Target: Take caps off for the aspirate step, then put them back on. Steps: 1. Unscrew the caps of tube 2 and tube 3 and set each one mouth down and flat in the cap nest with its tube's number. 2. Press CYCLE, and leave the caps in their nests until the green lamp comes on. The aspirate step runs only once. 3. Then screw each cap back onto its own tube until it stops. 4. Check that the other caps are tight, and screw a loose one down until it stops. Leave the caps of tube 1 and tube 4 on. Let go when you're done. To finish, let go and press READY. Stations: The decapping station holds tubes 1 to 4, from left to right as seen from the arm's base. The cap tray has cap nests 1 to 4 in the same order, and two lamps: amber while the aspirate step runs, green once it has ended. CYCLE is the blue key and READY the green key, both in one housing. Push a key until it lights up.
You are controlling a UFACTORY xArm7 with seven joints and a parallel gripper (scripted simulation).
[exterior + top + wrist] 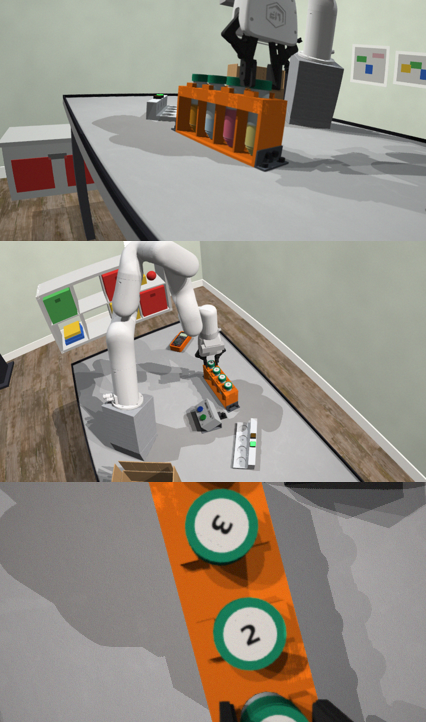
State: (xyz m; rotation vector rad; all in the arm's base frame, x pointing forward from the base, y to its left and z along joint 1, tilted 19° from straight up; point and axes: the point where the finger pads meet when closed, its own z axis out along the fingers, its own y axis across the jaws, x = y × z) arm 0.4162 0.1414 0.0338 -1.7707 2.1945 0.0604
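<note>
Now: hand 1 cm above the cap 1. From my hand the other things lie so: tube 3 threaded neck: 1 cm ahead, 10 cm to the right, 1 cm below; then cap 2: 5 cm to the right, 1 cm below; then cap 3: 1 cm ahead, 10 cm to the right, 1 cm below.
</note>
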